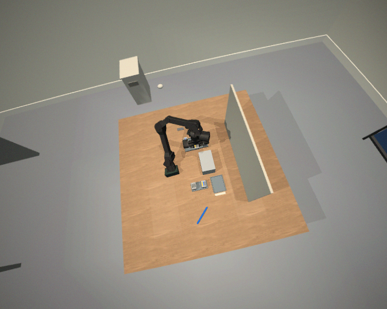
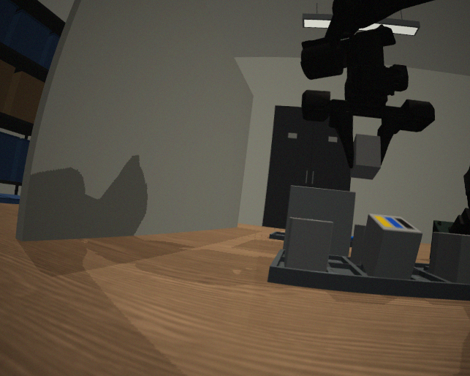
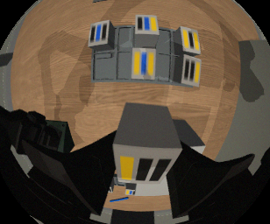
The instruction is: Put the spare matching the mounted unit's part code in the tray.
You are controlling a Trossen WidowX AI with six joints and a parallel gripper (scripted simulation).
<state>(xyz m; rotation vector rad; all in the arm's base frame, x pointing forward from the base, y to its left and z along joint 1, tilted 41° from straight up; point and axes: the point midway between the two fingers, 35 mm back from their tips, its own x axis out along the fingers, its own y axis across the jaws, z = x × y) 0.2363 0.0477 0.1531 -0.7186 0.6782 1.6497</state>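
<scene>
Now: the tray 28 cm to the right of my gripper tip, 14 cm ahead of it and 12 cm below it. Also, from my gripper tip: black disc (27 cm to the left, 12 cm below, 7 cm behind); then grey spare (3 cm above); then mounted unit (10 cm to the right, 8 cm below, 7 cm ahead).
</scene>
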